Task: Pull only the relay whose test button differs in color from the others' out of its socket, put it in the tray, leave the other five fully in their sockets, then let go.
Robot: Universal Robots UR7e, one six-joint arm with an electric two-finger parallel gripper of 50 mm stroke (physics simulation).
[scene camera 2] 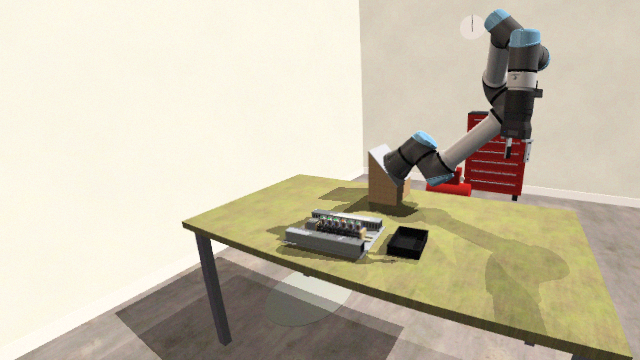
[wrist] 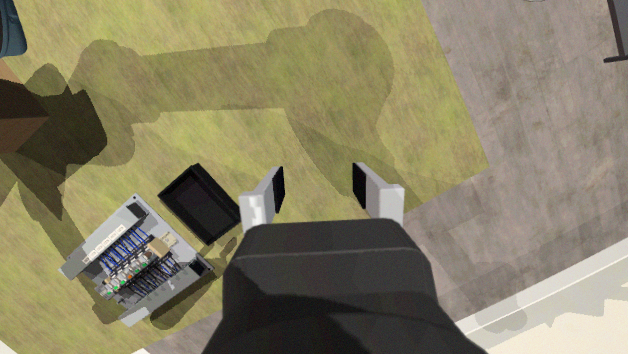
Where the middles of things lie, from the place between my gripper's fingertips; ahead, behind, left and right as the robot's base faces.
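Scene:
Relay panel (wrist: 152,223) seen; my gripper is 590 mm to the left of it and 340 mm above it.

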